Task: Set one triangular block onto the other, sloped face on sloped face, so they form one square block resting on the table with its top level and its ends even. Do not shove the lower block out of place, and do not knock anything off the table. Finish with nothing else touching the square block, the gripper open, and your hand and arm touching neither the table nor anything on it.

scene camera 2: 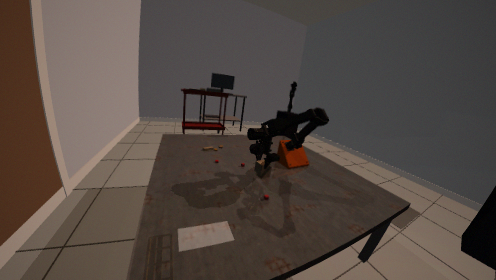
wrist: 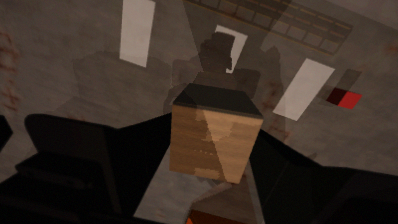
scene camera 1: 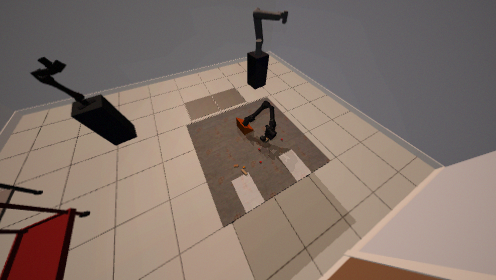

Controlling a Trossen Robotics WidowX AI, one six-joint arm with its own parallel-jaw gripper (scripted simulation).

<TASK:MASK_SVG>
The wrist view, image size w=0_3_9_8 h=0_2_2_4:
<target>my gripper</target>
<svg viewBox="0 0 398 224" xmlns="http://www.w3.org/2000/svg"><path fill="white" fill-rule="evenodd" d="M260 128L249 160L265 224L398 224L398 176L347 167L322 166L311 158L305 157ZM3 115L0 115L0 153L13 133ZM172 112L119 129L108 125L47 114L30 114L26 116L24 126L38 153L16 164L15 169L17 173L4 182L0 182L0 224L164 224L133 216L170 145Z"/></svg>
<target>light wooden triangular block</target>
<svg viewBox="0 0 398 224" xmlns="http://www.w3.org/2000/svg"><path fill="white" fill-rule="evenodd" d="M189 83L172 104L169 171L239 184L264 116L244 91Z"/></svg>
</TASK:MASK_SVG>
